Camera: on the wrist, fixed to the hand. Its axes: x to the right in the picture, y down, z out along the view.
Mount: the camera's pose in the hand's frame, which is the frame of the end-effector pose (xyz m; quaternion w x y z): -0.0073 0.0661 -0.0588 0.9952 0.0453 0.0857 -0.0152
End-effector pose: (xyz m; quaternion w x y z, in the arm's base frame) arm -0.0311 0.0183 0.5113 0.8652 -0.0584 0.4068 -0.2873
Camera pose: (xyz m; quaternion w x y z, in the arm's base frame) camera -0.0484 0.0848 0.4551 0.8244 -0.0005 0.4651 -0.3225
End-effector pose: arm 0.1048 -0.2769 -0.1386 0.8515 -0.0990 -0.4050 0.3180
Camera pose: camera 0.1151 -0.2248 -0.2097 0.8914 -0.0810 -0.3172 0.3134
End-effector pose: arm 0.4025 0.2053 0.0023 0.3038 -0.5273 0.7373 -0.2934
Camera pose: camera 0.3202 0.2368 -0.0086 0.2586 -0.4970 0.7385 -0.3752
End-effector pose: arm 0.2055 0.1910 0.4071 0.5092 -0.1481 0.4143 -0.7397
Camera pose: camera 0.2127 0.2154 0.3221 0.4667 -0.0672 0.4202 -0.7753
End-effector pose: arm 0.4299 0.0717 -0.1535 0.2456 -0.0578 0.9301 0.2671
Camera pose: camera 0.3954 0.0969 -0.0757 0.1714 -0.0834 0.9578 0.2150
